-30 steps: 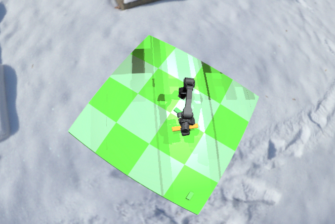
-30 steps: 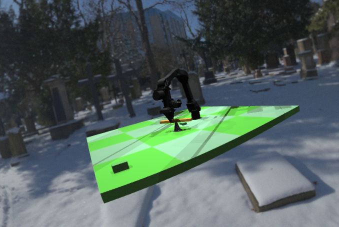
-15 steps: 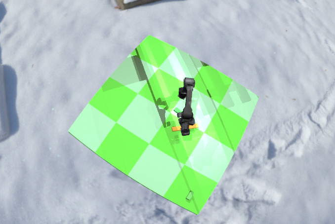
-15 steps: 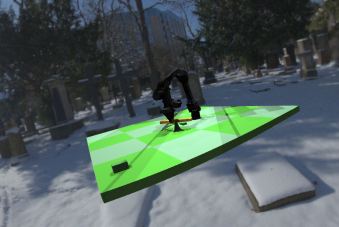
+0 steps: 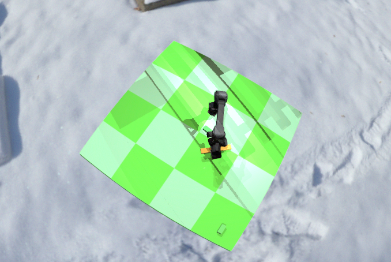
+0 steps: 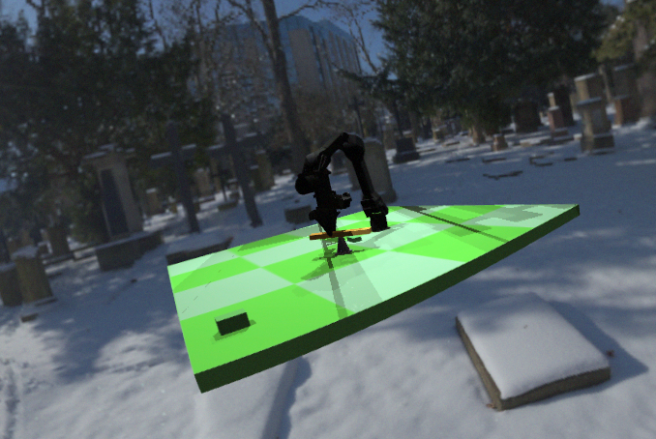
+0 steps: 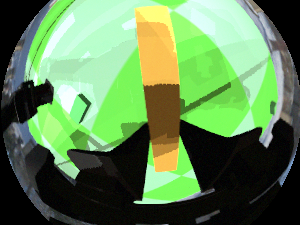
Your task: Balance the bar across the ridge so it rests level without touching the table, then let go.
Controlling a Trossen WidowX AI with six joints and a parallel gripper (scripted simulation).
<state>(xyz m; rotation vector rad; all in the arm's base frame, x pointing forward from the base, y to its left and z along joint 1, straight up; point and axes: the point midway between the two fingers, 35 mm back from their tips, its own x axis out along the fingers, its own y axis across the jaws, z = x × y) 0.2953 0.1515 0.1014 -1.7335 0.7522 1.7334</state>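
Right now my gripper tip is 20 mm to the right of the orange bar and 20 mm past it.
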